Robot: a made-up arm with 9 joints.
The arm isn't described. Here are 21 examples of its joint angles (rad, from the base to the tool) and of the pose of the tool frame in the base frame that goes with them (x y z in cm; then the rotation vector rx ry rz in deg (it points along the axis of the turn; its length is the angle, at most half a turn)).
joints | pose
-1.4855 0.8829 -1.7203 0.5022 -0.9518 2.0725 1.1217 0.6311 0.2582 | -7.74 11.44 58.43 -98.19 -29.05 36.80
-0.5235 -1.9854 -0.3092 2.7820 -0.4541 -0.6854 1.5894 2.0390 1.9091 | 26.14 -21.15 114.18 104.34 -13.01 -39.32
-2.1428 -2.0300 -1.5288 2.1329 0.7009 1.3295 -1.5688 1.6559 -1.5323 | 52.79 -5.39 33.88 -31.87 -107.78 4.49
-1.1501 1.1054 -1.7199 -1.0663 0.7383 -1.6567 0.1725 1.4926 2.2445 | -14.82 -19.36 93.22 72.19 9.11 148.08
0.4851 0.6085 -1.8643 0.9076 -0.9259 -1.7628 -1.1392 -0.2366 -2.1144 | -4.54 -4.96 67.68 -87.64 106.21 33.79
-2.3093 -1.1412 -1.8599 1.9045 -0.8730 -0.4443 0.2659 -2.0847 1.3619 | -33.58 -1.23 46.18 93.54 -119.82 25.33
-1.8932 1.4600 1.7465 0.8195 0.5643 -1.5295 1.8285 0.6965 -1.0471 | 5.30 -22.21 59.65 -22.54 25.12 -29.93
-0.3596 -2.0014 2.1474 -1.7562 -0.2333 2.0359 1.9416 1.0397 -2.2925 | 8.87 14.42 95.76 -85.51 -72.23 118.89
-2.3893 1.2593 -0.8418 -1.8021 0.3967 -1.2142 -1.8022 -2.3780 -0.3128 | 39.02 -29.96 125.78 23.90 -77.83 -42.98
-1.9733 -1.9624 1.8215 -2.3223 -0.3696 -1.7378 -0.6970 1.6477 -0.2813 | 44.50 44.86 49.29 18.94 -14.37 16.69
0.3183 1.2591 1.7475 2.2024 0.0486 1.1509 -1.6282 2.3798 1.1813 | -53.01 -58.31 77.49 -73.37 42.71 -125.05
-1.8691 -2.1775 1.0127 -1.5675 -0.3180 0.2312 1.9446 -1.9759 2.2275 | 19.89 1.52 33.79 -52.03 -110.78 99.62
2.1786 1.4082 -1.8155 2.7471 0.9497 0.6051 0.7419 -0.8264 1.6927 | -11.29 -47.84 54.43 145.01 -65.87 10.87
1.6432 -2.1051 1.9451 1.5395 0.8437 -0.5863 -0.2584 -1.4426 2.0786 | -27.87 12.09 -2.94 -41.41 -126.87 52.68
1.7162 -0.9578 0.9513 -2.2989 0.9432 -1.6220 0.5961 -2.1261 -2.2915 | 9.99 -4.01 72.56 123.80 82.90 31.00
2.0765 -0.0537 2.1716 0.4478 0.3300 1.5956 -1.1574 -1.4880 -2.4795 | -6.02 31.26 92.20 -51.72 140.24 30.14
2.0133 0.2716 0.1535 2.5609 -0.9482 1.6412 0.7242 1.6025 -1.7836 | 18.96 13.93 47.50 145.06 -30.63 40.76
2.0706 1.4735 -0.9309 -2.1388 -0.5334 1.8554 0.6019 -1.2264 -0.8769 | 20.03 -75.53 91.47 -131.75 -14.82 -94.50
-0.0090 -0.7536 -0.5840 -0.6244 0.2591 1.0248 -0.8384 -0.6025 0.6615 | 9.70 14.03 44.03 162.63 29.04 -23.84
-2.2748 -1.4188 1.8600 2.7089 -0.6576 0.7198 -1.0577 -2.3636 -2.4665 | 1.66 57.36 124.18 19.08 59.75 12.25
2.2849 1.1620 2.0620 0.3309 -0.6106 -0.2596 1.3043 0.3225 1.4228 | 15.65 -36.69 49.33 -115.79 61.00 -88.77
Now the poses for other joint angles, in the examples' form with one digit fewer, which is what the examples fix.
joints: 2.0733 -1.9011 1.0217 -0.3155 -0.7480 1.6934 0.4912 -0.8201 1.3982
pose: 6.4 10.2 71.6 11.5 -40.4 -92.6
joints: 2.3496 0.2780 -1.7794 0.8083 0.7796 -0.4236 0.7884 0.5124 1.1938
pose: 30.8 2.8 71.9 19.4 7.5 -22.9
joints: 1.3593 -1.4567 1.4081 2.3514 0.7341 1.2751 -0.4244 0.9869 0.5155
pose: -4.3 13.7 53.4 -8.8 -64.6 5.8
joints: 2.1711 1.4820 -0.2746 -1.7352 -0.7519 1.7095 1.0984 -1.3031 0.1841
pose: 10.5 -80.6 42.8 -43.9 41.3 -131.1
